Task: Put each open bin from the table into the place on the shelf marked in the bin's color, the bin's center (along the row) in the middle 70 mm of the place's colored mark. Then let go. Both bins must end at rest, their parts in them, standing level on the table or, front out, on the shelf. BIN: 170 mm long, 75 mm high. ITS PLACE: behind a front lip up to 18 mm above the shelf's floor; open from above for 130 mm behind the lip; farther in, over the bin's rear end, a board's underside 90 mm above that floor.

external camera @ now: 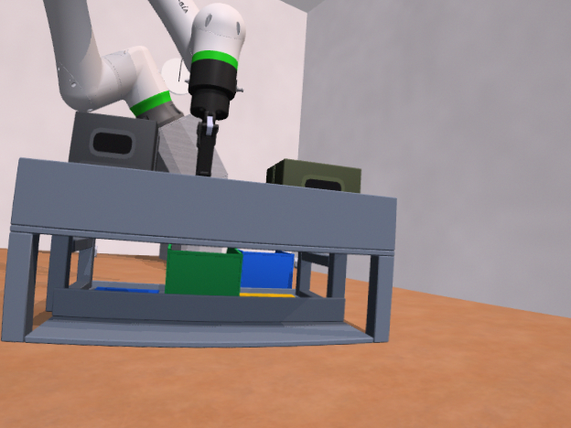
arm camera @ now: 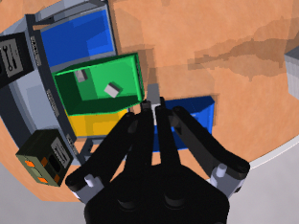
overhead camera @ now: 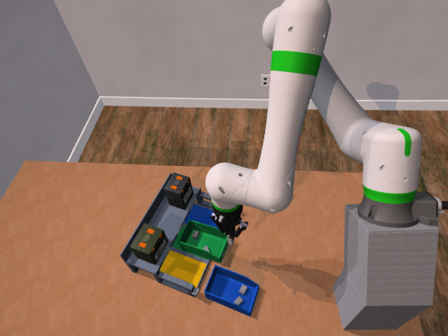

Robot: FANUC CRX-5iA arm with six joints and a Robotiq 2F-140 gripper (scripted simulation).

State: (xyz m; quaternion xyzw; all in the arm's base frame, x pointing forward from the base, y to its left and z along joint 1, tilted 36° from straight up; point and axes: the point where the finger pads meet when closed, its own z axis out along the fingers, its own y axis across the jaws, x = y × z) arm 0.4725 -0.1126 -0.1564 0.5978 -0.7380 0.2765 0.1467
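Right now my hand is 16 cm above the shelf lip, 8 cm short of it and 1 cm to the left of it. From my hand the other things lie so: green bin 12 cm below, 11 cm ahead, 3 cm to the right; blue bin 14 cm to the left, 13 cm below, 2 cm behind; dark box 23 cm ahead, 18 cm to the right.
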